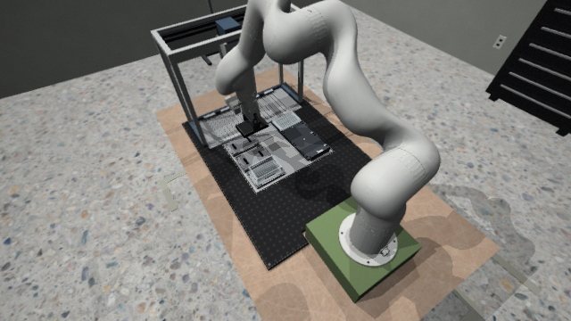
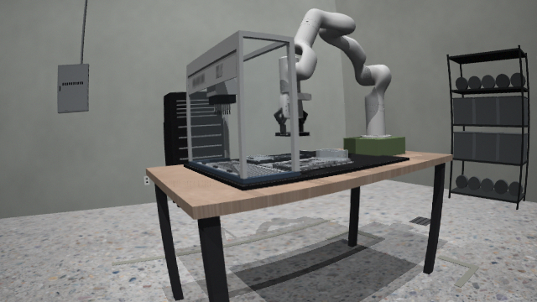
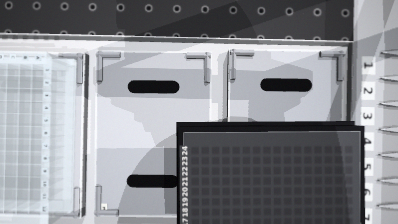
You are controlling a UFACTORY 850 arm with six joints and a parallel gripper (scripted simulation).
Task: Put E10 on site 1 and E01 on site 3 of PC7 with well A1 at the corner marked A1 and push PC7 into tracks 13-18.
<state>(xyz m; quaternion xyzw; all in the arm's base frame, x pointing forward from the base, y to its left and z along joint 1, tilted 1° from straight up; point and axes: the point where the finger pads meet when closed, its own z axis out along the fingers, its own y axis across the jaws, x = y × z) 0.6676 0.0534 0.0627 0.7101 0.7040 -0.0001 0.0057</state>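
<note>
My gripper is now 70 mm past the dark plate carrier PC7, 210 mm to the left of it and 130 mm above it. From my hand the other things lie so: nest S2: 70 mm behind, 50 mm to the left, 140 mm below; deep-well block E07: 180 mm behind, 50 mm to the left, 110 mm below; dark 384-well plate E10: 10 mm below.
</note>
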